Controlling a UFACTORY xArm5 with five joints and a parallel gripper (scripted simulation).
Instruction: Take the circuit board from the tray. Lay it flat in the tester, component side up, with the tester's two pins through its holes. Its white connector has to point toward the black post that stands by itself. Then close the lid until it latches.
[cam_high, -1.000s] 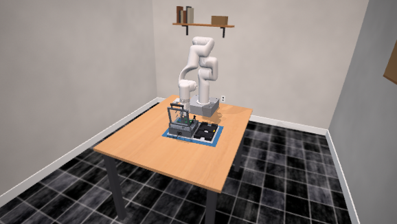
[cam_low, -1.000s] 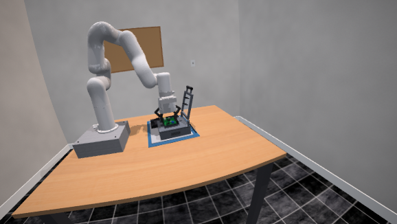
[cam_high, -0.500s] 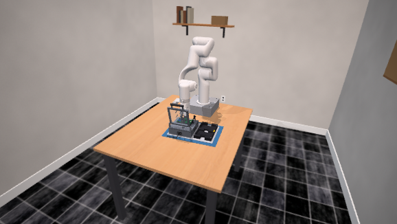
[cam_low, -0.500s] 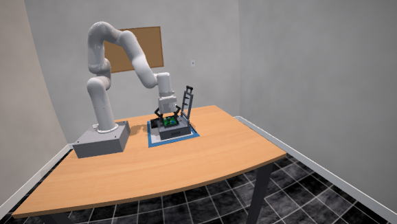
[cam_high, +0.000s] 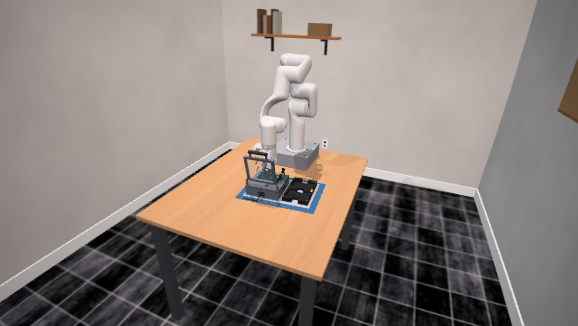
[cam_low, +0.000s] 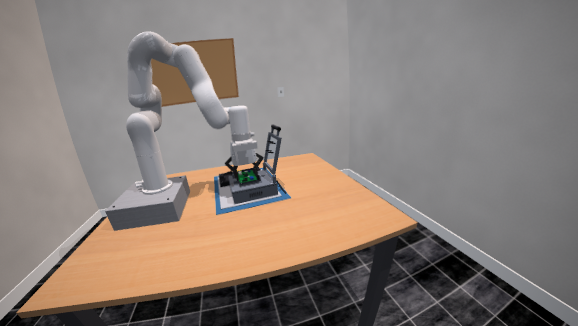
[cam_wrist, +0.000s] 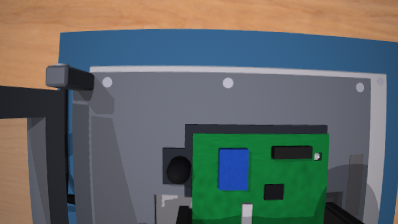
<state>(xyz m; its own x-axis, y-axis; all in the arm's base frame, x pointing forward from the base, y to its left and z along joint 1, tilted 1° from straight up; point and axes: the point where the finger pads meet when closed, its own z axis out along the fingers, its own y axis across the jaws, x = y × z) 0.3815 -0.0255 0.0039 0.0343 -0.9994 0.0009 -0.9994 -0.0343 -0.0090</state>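
Now: the green circuit board right at my hand. Also, from my hand: clear-windowed lid 12 cm ahead, 10 cm above; then tester 4 cm to the left, 3 cm ahead, 3 cm above.
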